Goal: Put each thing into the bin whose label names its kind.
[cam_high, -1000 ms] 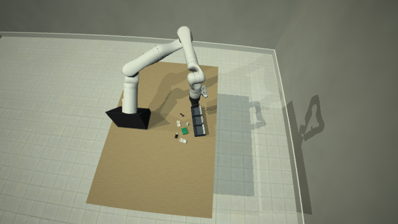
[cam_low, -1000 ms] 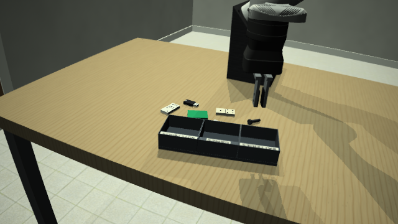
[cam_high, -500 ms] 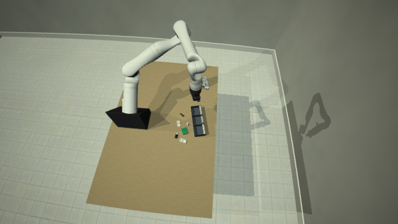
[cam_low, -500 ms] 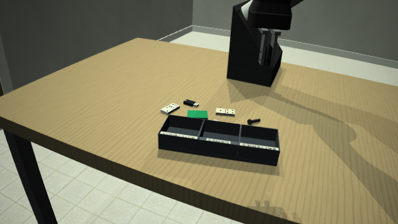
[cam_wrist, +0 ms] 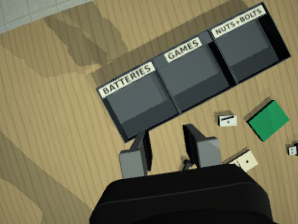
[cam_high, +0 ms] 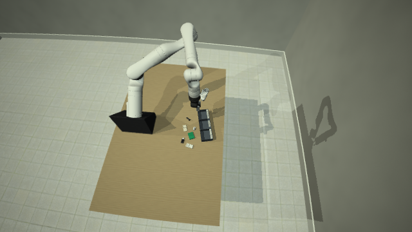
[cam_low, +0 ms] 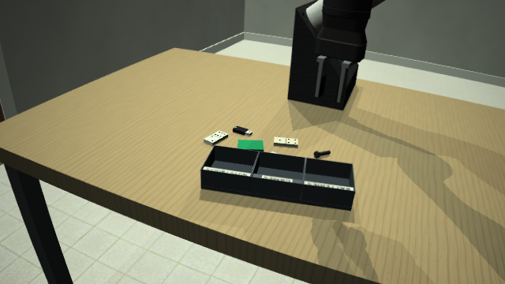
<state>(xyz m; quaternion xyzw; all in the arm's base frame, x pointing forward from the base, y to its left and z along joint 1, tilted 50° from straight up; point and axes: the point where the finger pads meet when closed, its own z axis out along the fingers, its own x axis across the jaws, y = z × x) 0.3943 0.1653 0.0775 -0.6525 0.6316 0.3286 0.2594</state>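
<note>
My gripper is now 170 mm above the black bolt, 70 mm past it and 20 mm to the left of it. Round my hand: domino 170 mm below, 100 mm to the right, 90 mm behind; then black three-part bin 150 mm below, 60 mm ahead, 50 mm to the right; then small white thing 160 mm below, 90 mm to the right, 10 mm behind.
</note>
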